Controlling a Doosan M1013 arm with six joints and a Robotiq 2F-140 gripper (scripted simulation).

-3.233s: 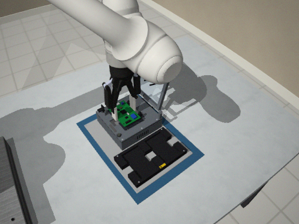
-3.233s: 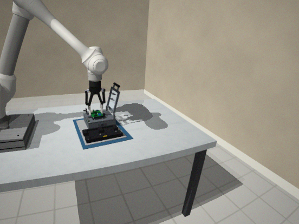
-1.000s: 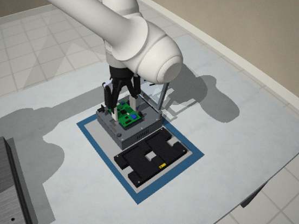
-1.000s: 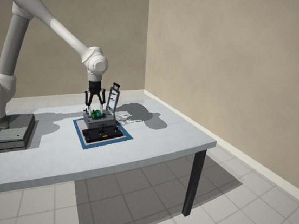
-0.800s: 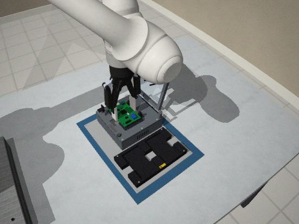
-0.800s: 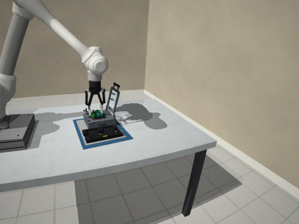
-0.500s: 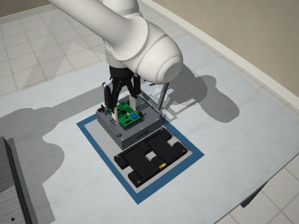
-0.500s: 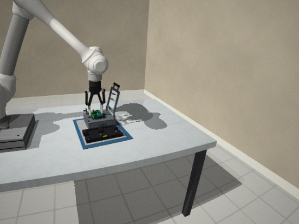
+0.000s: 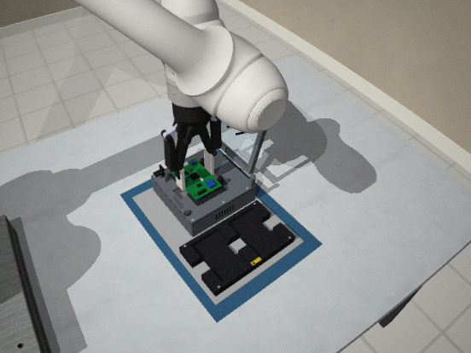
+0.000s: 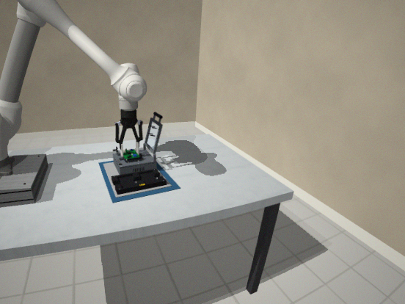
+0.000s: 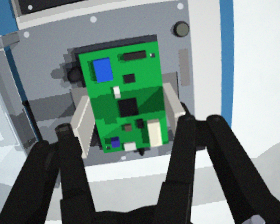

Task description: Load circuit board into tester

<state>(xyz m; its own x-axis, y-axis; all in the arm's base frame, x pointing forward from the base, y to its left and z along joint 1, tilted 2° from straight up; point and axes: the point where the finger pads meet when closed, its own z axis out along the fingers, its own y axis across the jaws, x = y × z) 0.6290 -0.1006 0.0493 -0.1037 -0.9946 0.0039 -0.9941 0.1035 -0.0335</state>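
Right now the green circuit board is 2 cm below my hand. From my hand the other things lie so: latch hook (6 cm to the left, 5 cm behind, 2 cm below); then tester lid (13 cm ahead, 8 cm above, 1 cm to the right).
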